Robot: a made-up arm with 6 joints.
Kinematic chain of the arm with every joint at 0, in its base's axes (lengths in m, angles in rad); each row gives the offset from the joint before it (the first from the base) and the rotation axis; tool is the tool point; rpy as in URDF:
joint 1: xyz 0 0 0.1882 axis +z
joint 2: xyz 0 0 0 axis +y
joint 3: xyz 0.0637 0 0.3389 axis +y
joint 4: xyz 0.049 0 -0.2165 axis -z
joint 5: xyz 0 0 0 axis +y
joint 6: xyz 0.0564 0 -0.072 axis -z
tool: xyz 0 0 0 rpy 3.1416 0 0
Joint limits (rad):
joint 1: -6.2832..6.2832
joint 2: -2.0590..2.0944
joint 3: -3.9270..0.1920
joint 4: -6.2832..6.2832
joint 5: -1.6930..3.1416
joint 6: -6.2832..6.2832
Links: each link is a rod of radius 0.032 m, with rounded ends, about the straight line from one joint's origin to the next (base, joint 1, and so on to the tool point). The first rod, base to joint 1, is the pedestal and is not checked.
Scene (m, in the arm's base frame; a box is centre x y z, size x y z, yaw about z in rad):
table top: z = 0
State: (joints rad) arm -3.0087 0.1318 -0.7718 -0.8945 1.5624 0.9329
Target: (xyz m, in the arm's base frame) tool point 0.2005 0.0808 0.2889
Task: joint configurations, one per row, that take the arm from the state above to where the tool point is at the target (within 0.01 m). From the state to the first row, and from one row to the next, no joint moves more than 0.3 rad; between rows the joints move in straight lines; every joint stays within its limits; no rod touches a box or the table.
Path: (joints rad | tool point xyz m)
1: -3.0212 -0.1596 -0.7380 -0.8967 1.6766 0.9329 | -0.2223 0.0341 0.3682
2: -3.0337 -0.4509 -0.7042 -0.8988 1.7909 0.9329 | -0.1488 0.0489 0.4155
3: -3.0462 -0.7423 -0.6704 -0.9010 1.9051 0.9329 | -0.0664 0.0618 0.4376
4: -3.0587 -1.0336 -0.6366 -0.9032 2.0194 0.9329 | 0.0171 0.0718 0.4335
5: -3.0712 -1.3250 -0.6028 -0.9054 2.1336 0.9329 | 0.0939 0.0784 0.4046
6: -3.0837 -1.6163 -0.5690 -0.9075 2.2479 0.9329 | 0.1568 0.0813 0.3546
7: -3.0962 -1.9077 -0.5353 -0.9097 2.3621 0.9329 | 0.2005 0.0808 0.2889

